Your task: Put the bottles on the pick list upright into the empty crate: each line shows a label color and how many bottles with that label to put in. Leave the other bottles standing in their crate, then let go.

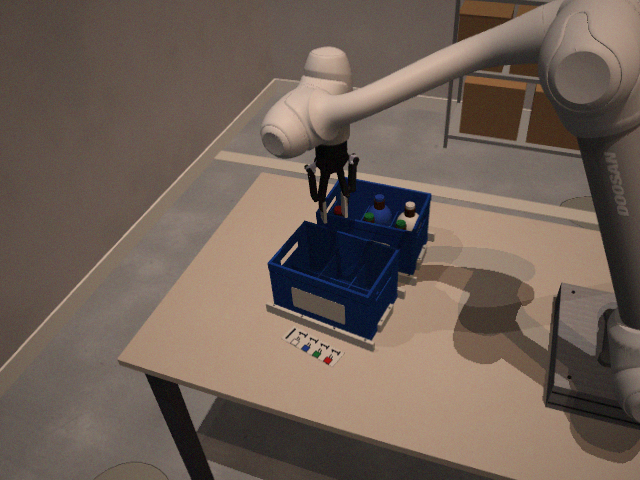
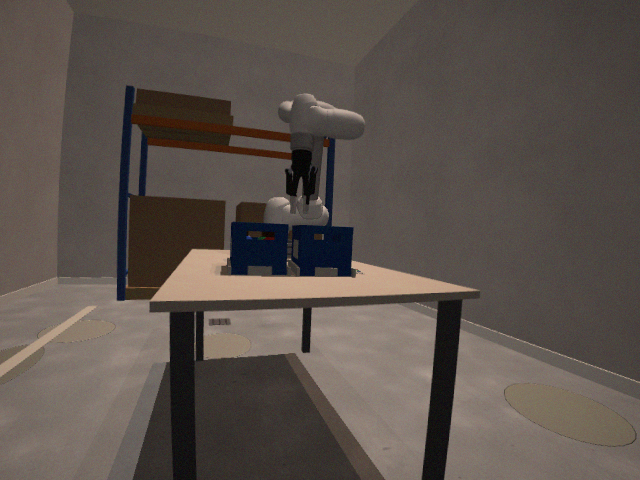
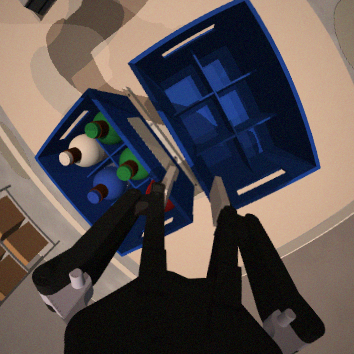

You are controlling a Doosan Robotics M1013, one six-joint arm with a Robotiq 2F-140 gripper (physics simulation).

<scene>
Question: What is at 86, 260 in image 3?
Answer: My gripper.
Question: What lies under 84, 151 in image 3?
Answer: A white bottle.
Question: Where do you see a pick list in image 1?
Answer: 315, 347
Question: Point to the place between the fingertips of my gripper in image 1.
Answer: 334, 217
</scene>
